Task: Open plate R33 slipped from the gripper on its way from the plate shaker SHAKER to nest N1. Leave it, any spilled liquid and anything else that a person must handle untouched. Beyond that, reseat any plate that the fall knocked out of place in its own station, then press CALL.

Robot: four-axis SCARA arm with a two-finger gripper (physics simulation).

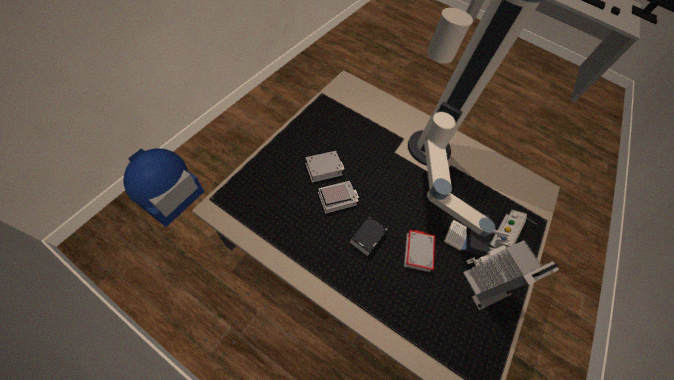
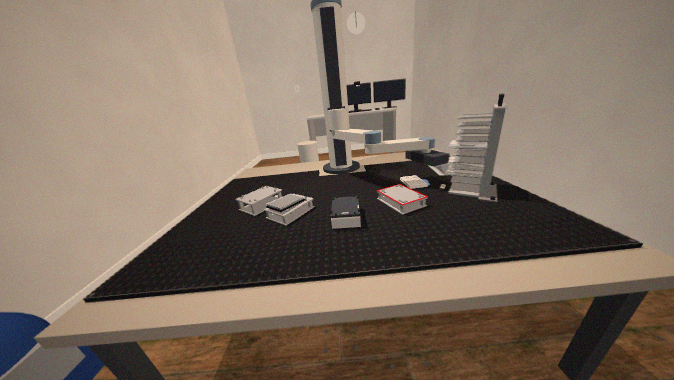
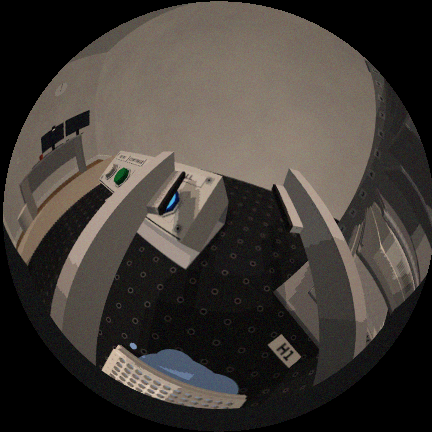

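Pixels of known places: gripper, fingertip midpoint: (image 1: pixel 508 244) (image 2: pixel 451 156) (image 3: pixel 230 168); arm's base, origin of the base link: (image 2: pixel 341 167).
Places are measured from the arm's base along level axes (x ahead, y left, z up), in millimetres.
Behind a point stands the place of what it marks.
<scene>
Open plate R33 (image 1: pixel 456 235) @[x 426, y 333, z 26 mm] (image 2: pixel 413 181) @[x 429, y 332, z 25 mm] (image 3: pixel 150 382) lies on the mat, with a blue spill (image 2: pixel 425 183) (image 3: pixel 192 372) beside it. The control box (image 1: pixel 514 223) @[x 235, y 535, z 87 mm] (image 3: pixel 212 215) @[x 366, y 545, z 55 mm] stands beyond them. Its blue button (image 3: pixel 172 202) @[x 338, y 517, z 79 mm] shows bright, partly hidden by the left finger's pad. My gripper (image 3: pixel 230 168) @[x 381, y 534, z 115 mm] is shut to its narrow stance, with a gap between the fingers and nothing held. Its left fingertip is over the blue button. A plate (image 1: pixel 336 194) @[x 613, y -243, z 76 mm] (image 2: pixel 286 202) @[x 632, y -240, z 77 mm] lies on one grey station (image 1: pixel 340 207) @[x 630, y -201, z 18 mm] (image 2: pixel 289 215) @[x 631, y -239, z 19 mm]; its exact seating is too small to tell.
A tall shelf tower (image 1: pixel 532 260) @[x 536, y 548, z 316 mm] (image 2: pixel 492 150) @[x 642, y 530, z 203 mm] stands close to the gripper's right, near the H1 label (image 3: pixel 284 351) @[x 494, y 444, z 15 mm]. A red-rimmed station (image 1: pixel 420 251) @[x 617, y 216, z 52 mm] (image 2: pixel 402 196) @[x 634, y 212, z 53 mm], a dark-topped unit (image 1: pixel 369 235) @[x 694, y -11, z 67 mm] (image 2: pixel 345 207) @[x 705, y -15, z 68 mm] and another grey station (image 1: pixel 324 165) @[x 508, y -384, z 69 mm] (image 2: pixel 259 199) @[x 557, y -372, z 69 mm] stand on the mat.
</scene>
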